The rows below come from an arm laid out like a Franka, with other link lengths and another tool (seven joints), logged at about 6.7 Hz.
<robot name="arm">
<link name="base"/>
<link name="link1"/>
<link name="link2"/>
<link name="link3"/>
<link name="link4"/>
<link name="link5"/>
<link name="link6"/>
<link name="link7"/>
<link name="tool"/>
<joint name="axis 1" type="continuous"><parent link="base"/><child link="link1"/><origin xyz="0 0 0.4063" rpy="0 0 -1.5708"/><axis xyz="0 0 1"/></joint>
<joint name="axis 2" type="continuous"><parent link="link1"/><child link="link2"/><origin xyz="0 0 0" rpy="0 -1.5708 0"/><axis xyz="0 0 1"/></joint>
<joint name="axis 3" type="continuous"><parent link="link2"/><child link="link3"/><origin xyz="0.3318 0 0" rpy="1.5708 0 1.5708"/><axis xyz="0 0 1"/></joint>
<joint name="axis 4" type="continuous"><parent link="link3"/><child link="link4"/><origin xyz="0.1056 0 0" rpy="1.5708 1.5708 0"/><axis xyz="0 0 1"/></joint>
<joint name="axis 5" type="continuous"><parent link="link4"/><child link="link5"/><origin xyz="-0.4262 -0.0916 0" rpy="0 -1.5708 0"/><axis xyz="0 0 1"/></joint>
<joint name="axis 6" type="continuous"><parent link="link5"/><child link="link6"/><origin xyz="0 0 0" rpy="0 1.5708 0"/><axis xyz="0 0 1"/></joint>
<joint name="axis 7" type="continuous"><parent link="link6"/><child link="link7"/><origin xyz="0 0.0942 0" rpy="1.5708 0 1.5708"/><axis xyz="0 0 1"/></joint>
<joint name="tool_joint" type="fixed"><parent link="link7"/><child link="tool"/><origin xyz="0.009 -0.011 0.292" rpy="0 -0.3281 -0.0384"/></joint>
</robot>
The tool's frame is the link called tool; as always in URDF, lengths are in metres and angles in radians. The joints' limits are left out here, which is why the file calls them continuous.
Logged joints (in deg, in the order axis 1, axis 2, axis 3, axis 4, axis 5, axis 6, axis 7), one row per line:
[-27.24 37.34 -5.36 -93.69 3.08 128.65 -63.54]
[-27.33 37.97 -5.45 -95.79 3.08 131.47 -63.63]
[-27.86 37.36 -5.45 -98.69 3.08 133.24 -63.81]
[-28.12 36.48 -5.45 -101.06 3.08 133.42 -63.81]
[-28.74 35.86 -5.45 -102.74 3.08 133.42 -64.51]
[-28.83 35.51 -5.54 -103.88 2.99 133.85 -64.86]
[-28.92 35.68 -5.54 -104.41 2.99 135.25 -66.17]
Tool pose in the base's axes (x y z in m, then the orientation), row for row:
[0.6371 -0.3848 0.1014 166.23 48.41 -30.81]
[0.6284 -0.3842 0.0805 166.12 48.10 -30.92]
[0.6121 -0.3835 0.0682 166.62 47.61 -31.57]
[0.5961 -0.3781 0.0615 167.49 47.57 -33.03]
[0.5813 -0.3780 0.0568 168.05 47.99 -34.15]
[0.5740 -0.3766 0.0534 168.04 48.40 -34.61]
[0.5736 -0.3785 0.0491 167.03 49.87 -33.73]
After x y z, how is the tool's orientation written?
As a rotation vector, in degrees.
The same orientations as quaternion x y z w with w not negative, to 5 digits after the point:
[0.94465 0.27510 -0.17509 0.03616]
[0.94488 0.27359 -0.17587 0.03764]
[0.94541 0.27014 -0.17913 0.03367]
[0.94482 0.26835 -0.18632 0.02426]
[0.94358 0.26946 -0.19175 0.01681]
[0.94254 0.27148 -0.19413 0.01515]
[0.94054 0.28082 -0.18993 0.02138]

